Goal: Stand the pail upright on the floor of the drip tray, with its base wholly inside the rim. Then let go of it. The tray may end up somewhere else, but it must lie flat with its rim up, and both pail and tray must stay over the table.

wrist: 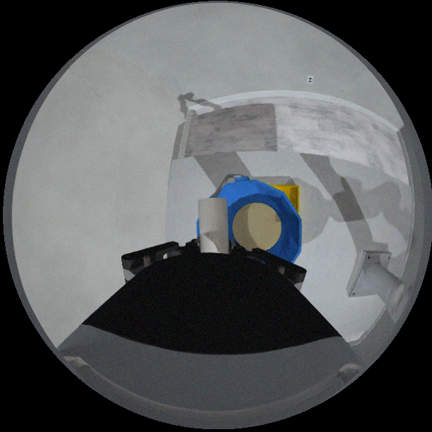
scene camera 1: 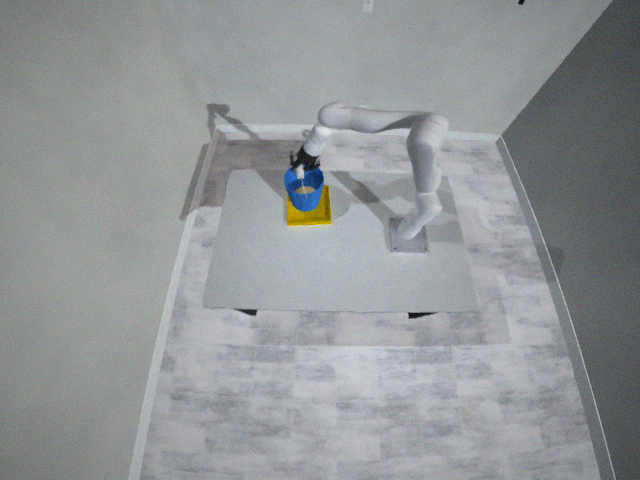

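Seen in the pictures: gripper, fingertip midpoint: (scene camera 1: 297,172); arm's base, link origin: (scene camera 1: 405,231).
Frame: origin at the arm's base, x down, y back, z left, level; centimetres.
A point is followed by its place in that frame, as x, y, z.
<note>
A blue pail (scene camera 1: 307,203) @[-16.1, -52.1, -6.9] (wrist: 291,227) with a tan inner bottom hangs roughly upright by its wire handle, which has a whitish cylindrical grip (scene camera 1: 300,173) @[-33.9, -54.4, -10.4] (wrist: 214,222). My gripper (scene camera 1: 300,168) @[-29.4, -56.4, -14.5] (wrist: 214,243) is shut on that handle grip, above the pail's opening. The yellow drip tray (scene camera 1: 309,223) @[1.0, -51.7, -5.0] (wrist: 293,192) lies flat, rim up, on the table. In the scene view the pail overlaps the tray's back and middle. In the wrist view it hides most of the tray. The pail's shadow falls apart to its right, so it appears raised; the exact gap under its base is hidden.
The pale table (scene camera 1: 336,273) @[2.6, -37.7, 22.3] (wrist: 325,280) extends around the tray, its back edge a little behind the tray. The arm's base plate (scene camera 1: 413,247) @[0.3, 3.1, 9.1] (wrist: 356,275) is bolted to the table at the right. Walls stand behind and to the left.
</note>
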